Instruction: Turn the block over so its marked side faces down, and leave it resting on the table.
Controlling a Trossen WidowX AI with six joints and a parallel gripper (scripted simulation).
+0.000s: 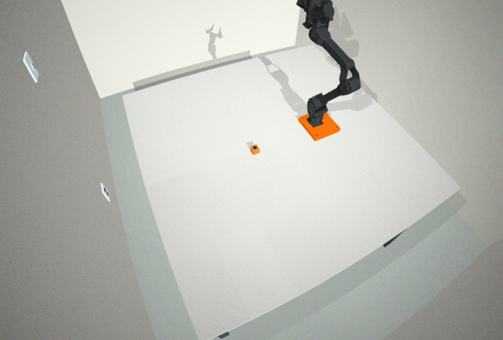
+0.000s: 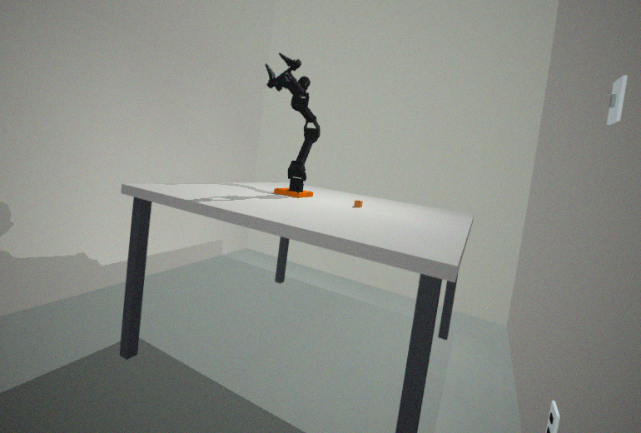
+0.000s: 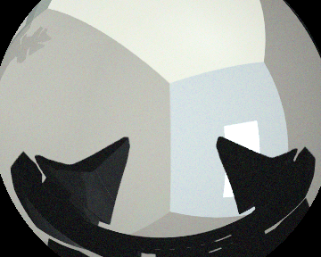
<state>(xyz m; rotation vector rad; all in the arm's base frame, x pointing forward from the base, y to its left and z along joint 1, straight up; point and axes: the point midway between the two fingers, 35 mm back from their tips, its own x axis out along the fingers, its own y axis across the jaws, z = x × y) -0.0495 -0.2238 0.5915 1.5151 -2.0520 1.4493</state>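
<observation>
My gripper tip is now 410 mm short of the orange block, 280 mm to the right of it and 610 mm above it.
</observation>
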